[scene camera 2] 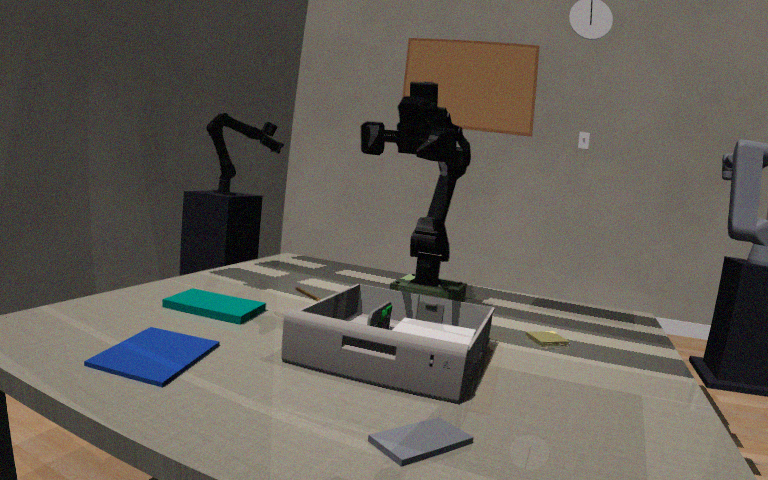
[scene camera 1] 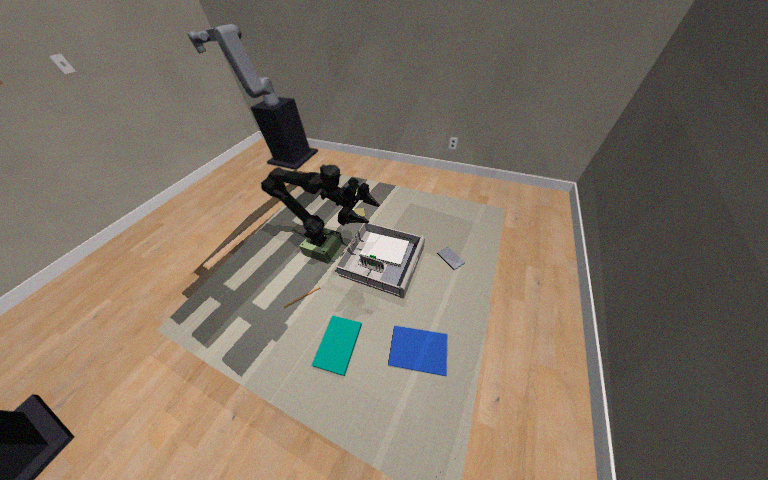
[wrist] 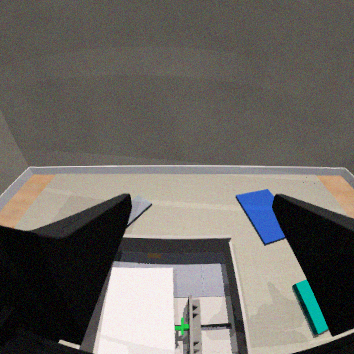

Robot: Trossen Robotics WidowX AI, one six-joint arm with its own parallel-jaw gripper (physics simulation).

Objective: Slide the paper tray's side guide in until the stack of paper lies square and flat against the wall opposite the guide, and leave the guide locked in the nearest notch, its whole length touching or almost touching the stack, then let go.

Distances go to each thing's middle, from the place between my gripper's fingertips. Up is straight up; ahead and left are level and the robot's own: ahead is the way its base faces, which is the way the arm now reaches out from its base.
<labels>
I see my gripper 34 cm above the white paper stack [scene camera 2: 450,333], 10 cm to the right of it and 3 cm past it. Also, from my hand: blue pad [scene camera 2: 154,356]: 37 cm below, 28 cm to the right, 28 cm ahead; then teal pad [scene camera 2: 226,308]: 38 cm to the right, 36 cm below, 1 cm behind; then grey card [scene camera 2: 405,445]: 37 cm below, 29 cm ahead, 19 cm to the left.
</labels>
